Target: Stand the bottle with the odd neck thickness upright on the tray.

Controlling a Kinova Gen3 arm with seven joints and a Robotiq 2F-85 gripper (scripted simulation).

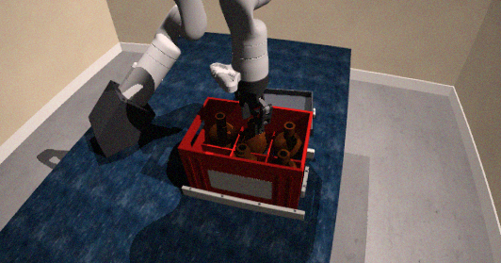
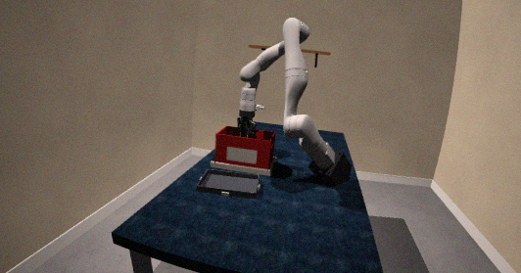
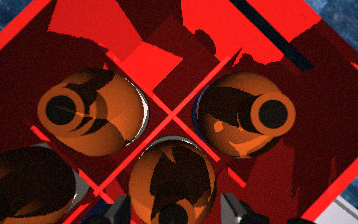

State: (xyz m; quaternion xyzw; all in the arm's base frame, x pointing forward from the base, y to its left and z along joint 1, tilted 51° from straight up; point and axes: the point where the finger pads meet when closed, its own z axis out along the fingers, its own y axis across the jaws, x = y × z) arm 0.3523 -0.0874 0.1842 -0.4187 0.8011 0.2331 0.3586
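My gripper is now 8 cm above the crate, 4 cm to the left of it and 2 cm short of it. From my hand the other things lie so: grey tray: 22 cm to the left, 15 cm below, 7 cm behind.
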